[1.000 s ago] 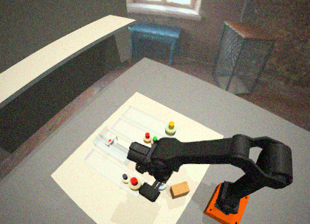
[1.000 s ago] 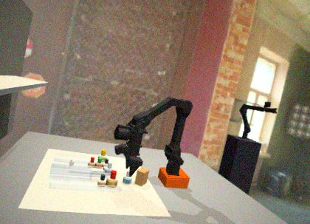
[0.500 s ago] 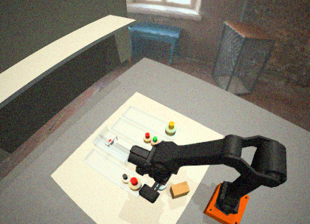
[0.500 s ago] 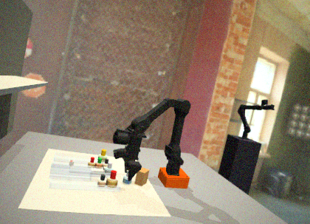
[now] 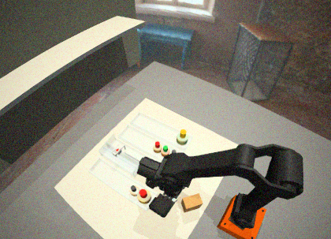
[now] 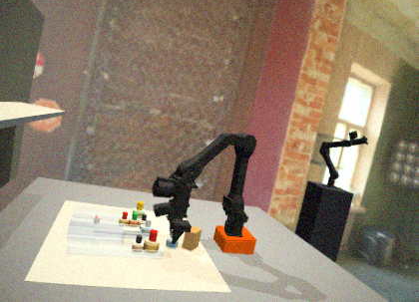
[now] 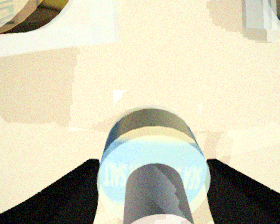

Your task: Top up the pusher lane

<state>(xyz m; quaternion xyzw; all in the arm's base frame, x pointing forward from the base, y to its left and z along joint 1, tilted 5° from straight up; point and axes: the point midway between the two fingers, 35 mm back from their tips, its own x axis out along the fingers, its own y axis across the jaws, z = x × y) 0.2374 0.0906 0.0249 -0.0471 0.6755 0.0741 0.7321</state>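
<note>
My gripper tip is now 70 mm past the cardboard box, 30 mm to the left of it and 10 mm below it. The rest, counted from my gripper tip: clear sprung lane (240 mm ahead, 10 mm below); red mark (270 mm ahead, 40 mm above, 30 mm to the left).
</note>
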